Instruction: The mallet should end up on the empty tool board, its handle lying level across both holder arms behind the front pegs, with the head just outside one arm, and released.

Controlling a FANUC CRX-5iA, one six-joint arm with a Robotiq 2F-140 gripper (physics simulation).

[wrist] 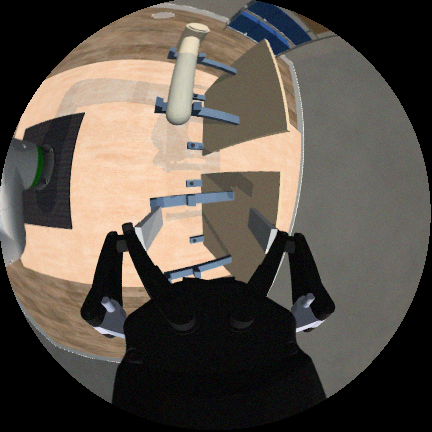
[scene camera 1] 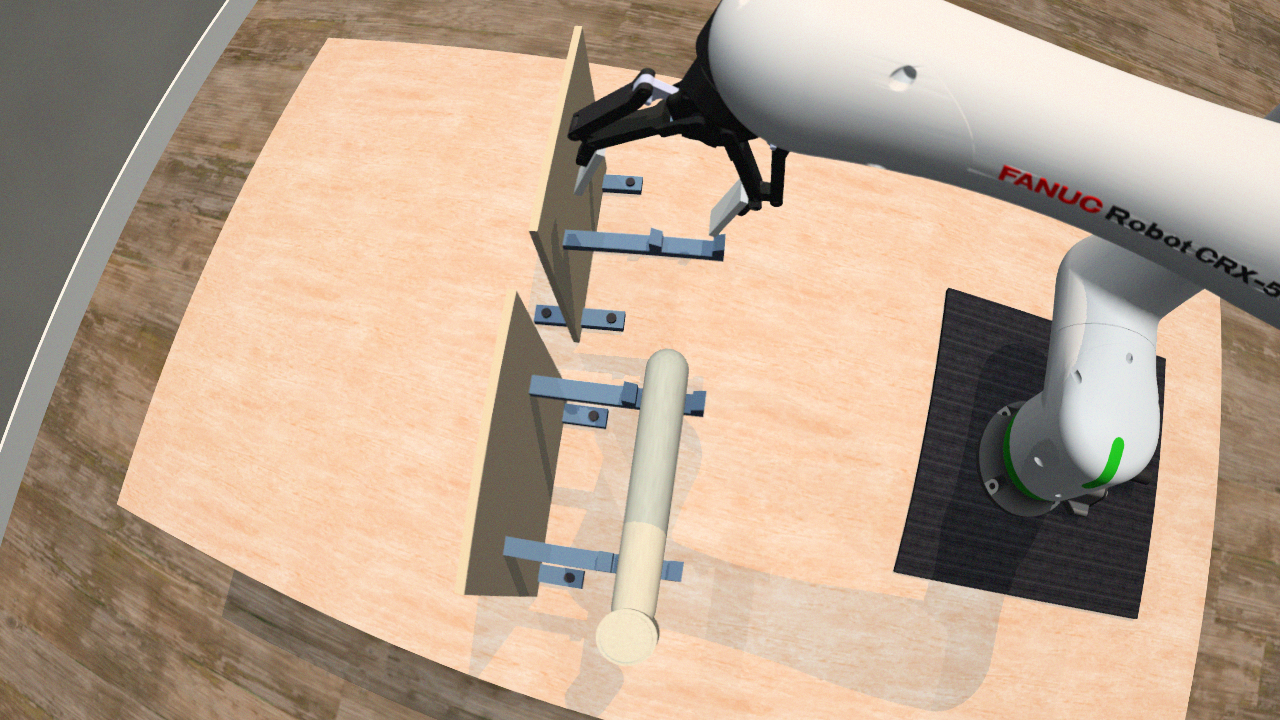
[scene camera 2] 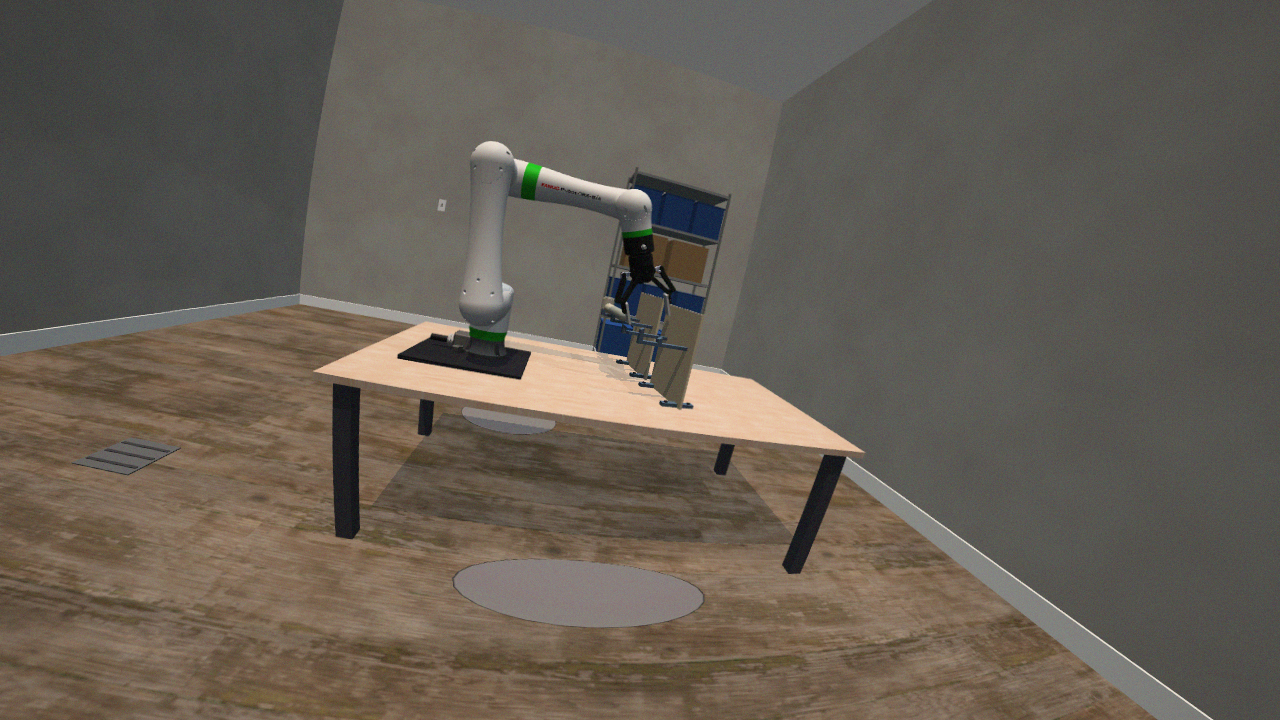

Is my gripper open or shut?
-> Open.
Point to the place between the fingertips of my gripper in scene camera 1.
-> At 648, 202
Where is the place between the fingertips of my gripper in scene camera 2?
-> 648, 318
